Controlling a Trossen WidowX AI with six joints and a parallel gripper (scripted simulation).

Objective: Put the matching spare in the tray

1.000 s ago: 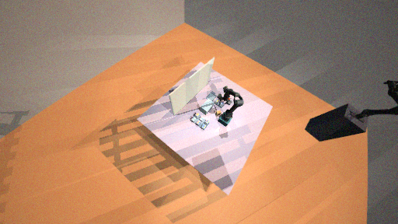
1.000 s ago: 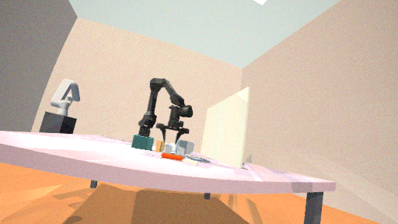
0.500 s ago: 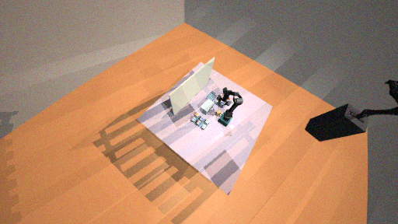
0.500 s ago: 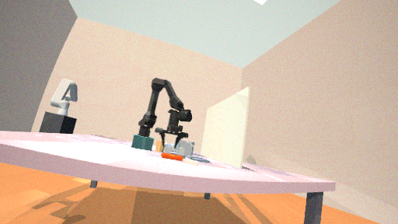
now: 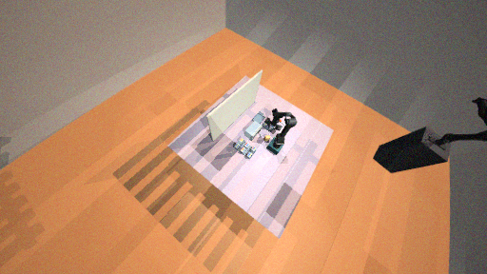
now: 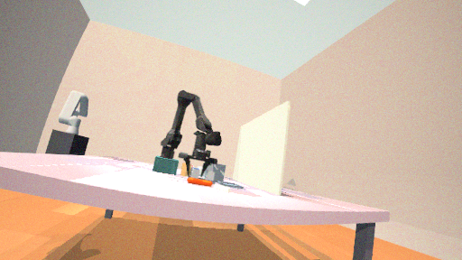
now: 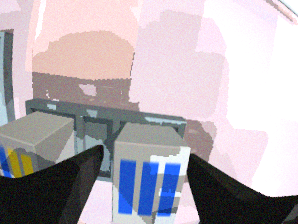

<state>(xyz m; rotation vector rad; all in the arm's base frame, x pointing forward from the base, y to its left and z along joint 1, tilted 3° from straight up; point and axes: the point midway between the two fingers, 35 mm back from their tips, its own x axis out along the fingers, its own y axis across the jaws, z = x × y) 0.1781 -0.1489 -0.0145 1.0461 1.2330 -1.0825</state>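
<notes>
Right now my gripper tip is 40 mm short of the grey holder, 10 mm to the right of it and 10 mm above it. Also, from my gripper tip: tan block 50 mm behind, 140 mm to the left, 20 mm above; then tall cream panel 340 mm ahead, 220 mm to the left, 210 mm above.
</notes>
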